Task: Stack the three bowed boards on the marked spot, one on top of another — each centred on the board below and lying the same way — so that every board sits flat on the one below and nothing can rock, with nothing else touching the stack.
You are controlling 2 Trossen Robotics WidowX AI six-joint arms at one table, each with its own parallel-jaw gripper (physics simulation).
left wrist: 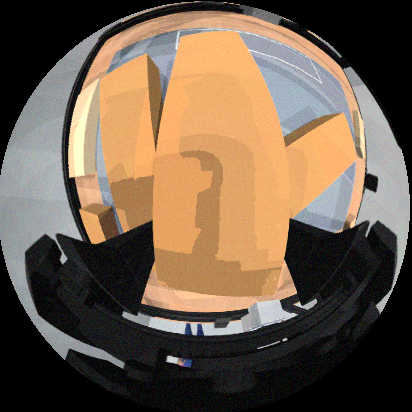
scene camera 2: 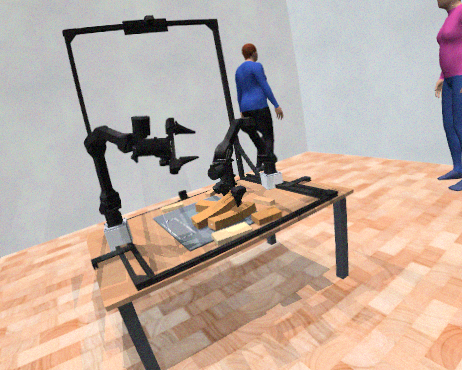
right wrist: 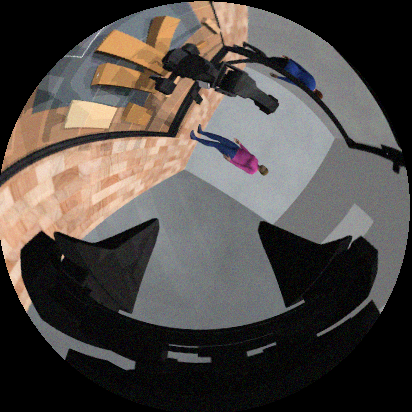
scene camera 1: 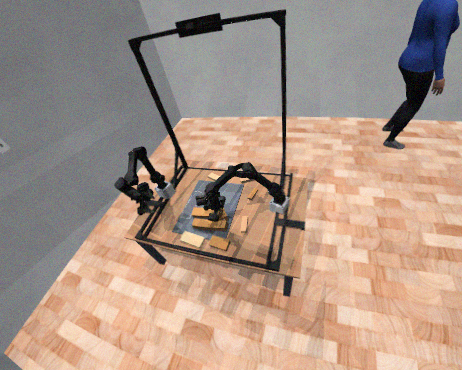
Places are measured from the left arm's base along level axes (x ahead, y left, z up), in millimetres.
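Where they show: left gripper, fingertip midpoint: (left wrist: 217, 220) (scene camera 2: 232, 204) (right wrist: 156, 65) (scene camera 1: 219, 215); right gripper, fingertip midpoint: (scene camera 2: 197, 144) (right wrist: 210, 225) (scene camera 1: 154, 205); left arm's base at its link origin: (left wrist: 264, 326) (scene camera 2: 270, 172) (scene camera 1: 279, 200); right arm's base at its link origin: (scene camera 2: 115, 223) (scene camera 1: 162, 185).
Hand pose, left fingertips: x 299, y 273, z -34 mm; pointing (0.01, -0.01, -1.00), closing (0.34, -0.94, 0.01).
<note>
Each offset is from my left fingertips to the top centre of the thing. "*": to the spot under its first point. Level surfaces: height alone.
Three orange bowed boards lie apart on the grey mat @(42 mm down) (scene camera 2: 198, 242). The middle board @(* 63 mm ahead, 25 mm left, 26 mm up) (left wrist: 215, 115) (right wrist: 127, 49) runs lengthwise between the spread fingers of my left gripper (left wrist: 217, 220), which is open around its near end and holds nothing. A second board @(22 mm ahead, 84 mm left, 6 mm up) (left wrist: 125, 115) (scene camera 2: 232, 216) (right wrist: 117, 77) lies on the left in the left wrist view. The third board @(59 mm ahead, 57 mm right, 14 mm up) (left wrist: 322, 155) (right wrist: 162, 32) lies angled on the right. The white outline (left wrist: 321, 82) shows partly past the middle board's far end, which hides some of it. My right gripper (right wrist: 210, 225) (scene camera 2: 194, 145) is open and empty, raised off the table.
A pale block @(64 mm ahead, 227 mm left, 19 mm down) (scene camera 1: 192, 239) (scene camera 2: 231, 233) and a small orange block @(111 mm back, 155 mm left, 11 mm down) (scene camera 1: 220, 243) (scene camera 2: 267, 216) lie near the front table edge. Thin blocks @(165 mm back, 41 mm right, 25 mm down) (scene camera 1: 244, 223) @(75 mm back, 290 mm right, 31 mm down) (scene camera 1: 253, 194) lie right of the mat in scene camera 1. A black frame (scene camera 1: 284, 100) rises over the table.
</note>
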